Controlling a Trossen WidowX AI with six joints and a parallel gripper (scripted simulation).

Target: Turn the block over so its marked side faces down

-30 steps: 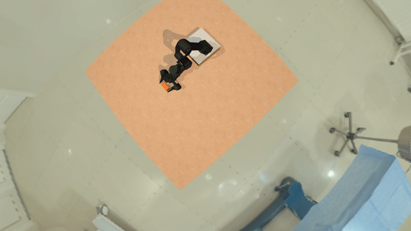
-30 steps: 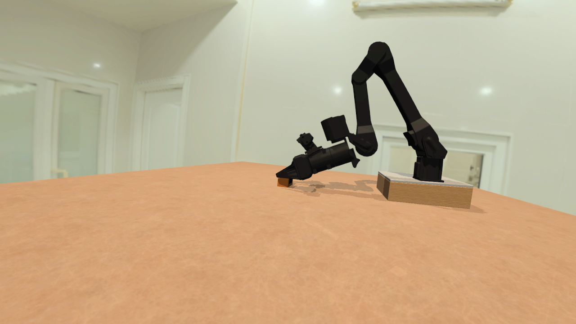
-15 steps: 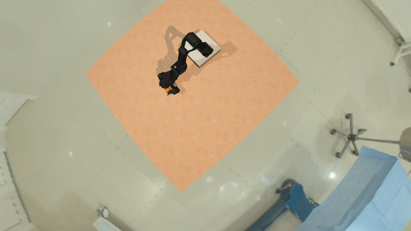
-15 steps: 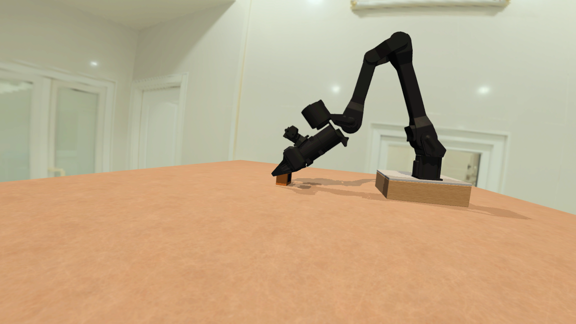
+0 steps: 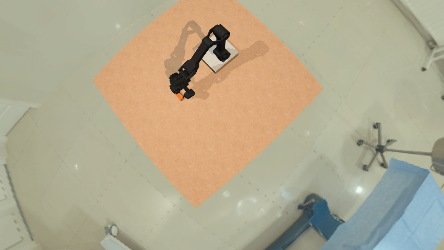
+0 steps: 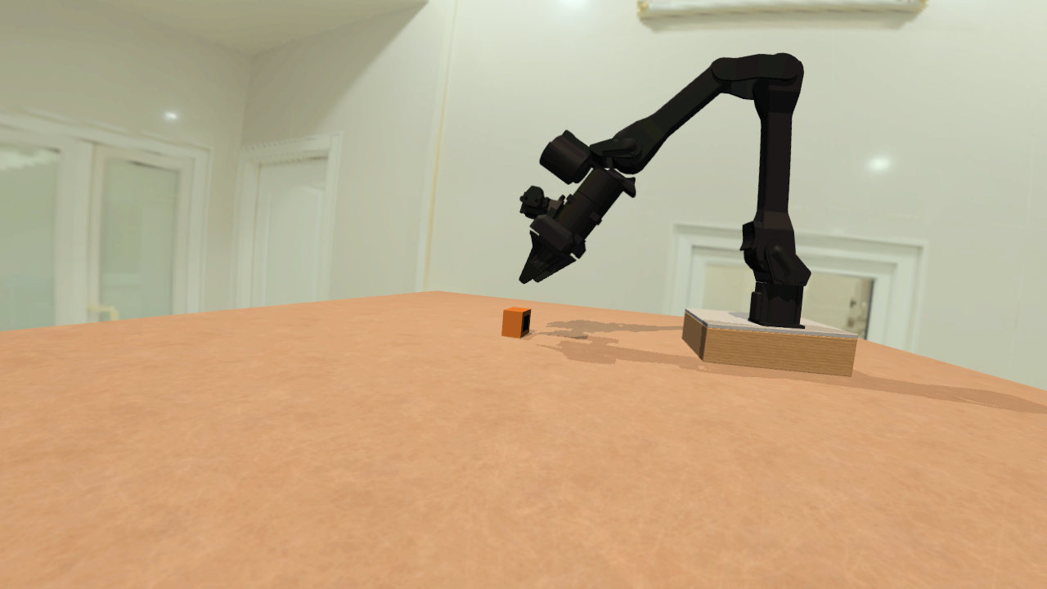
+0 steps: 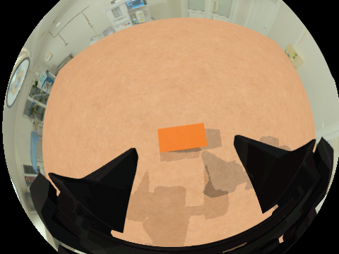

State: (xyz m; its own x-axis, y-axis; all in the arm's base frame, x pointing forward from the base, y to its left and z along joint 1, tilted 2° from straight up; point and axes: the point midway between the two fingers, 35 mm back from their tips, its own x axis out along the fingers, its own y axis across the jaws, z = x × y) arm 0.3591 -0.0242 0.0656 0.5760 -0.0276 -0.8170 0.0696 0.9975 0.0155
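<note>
My gripper tip is now 70 mm above the orange block and 10 mm short of it.
</note>
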